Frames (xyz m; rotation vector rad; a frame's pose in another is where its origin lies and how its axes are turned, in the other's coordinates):
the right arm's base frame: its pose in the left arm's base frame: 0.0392 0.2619 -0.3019 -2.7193 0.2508 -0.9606
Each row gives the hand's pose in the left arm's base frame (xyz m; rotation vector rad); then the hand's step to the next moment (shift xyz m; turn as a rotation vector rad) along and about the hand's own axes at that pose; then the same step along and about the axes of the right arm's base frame.
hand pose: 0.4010 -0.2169 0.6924 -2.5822 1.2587 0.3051
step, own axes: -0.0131 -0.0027 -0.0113 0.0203 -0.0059 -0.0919
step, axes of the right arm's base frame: 0.0032 -0.0113 -0.0130 0.0767 0.0133 -0.0533
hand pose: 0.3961 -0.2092 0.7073 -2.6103 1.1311 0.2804
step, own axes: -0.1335 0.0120 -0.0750 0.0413 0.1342 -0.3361
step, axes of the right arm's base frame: -0.0230 -0.0787 -0.1299 0.1835 0.1405 -0.2816
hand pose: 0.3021 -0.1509 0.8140 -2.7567 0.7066 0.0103
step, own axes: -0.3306 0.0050 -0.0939 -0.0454 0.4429 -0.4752
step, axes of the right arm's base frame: -0.1920 -0.1278 -0.2548 0.0996 0.3888 -0.5128
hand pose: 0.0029 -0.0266 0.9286 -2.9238 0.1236 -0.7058
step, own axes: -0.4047 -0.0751 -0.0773 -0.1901 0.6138 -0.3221
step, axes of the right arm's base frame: -0.3875 -0.0452 -0.1522 -0.0517 0.5886 -0.4093
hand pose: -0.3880 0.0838 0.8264 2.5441 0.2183 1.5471
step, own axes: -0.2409 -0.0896 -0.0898 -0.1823 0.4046 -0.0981
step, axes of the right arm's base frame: -0.2697 0.0272 0.0251 -0.0317 0.4283 -0.1487
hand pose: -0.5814 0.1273 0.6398 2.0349 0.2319 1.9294
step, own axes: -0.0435 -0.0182 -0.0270 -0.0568 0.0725 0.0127
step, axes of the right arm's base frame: -0.0503 0.0100 0.0180 0.0049 0.0926 0.0071
